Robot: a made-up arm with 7 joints. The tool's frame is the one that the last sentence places.
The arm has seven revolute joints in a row. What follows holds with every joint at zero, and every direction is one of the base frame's.
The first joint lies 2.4 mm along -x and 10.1 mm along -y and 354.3 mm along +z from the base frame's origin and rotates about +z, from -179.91 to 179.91 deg.
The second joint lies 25.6 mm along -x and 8 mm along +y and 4.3 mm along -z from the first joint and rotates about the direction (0, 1, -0.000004), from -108.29 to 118.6 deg.
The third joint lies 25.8 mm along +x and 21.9 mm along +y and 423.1 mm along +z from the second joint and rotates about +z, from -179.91 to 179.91 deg.
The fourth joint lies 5.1 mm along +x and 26.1 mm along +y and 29 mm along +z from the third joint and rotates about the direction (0, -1, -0.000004), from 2.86 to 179.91 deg.
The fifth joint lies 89.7 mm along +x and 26.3 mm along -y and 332.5 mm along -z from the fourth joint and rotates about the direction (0, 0.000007, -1), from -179.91 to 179.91 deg.
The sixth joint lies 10.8 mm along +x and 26.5 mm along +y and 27.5 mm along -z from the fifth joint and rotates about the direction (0, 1, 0.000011), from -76.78 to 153.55 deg.
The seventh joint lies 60.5 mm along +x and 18.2 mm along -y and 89.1 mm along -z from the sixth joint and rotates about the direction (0, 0.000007, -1), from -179.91 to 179.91 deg.
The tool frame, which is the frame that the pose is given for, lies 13.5 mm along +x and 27.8 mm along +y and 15.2 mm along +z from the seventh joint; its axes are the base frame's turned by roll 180, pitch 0 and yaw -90 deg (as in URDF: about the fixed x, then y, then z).
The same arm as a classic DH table. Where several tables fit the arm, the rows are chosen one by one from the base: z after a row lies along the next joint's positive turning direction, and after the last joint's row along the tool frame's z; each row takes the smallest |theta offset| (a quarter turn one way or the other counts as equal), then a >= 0, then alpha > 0; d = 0 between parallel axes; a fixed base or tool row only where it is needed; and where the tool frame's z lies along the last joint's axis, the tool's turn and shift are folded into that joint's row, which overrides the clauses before.
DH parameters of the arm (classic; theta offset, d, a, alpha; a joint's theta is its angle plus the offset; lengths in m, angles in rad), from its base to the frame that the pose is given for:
base (fixed): 1.3375 0 -0.0104 0
joint 1: -1.3375 0.35 -0.0256 -1.5708
joint 2: 0 0.0299 0.0258 1.5708
joint 3: 0 0.4521 0.0051 1.5708
joint 4: 0 0.0002 0.0897 1.5708
joint 5: 0 0.36 0.0108 1.5708
joint 6: 0 0.0083 0.0605 -1.5708
joint 7: -1.1187 0 0.0309 0
tool (fixed): 2.6895 0.0739 0 0
Joint limits (rad, base to tool): -3.14..3.14 -1.89..2.07 -3.14..3.14 0.0499..3.14 -3.14..3.14 -1.3401..2.68 -3.14..3.14

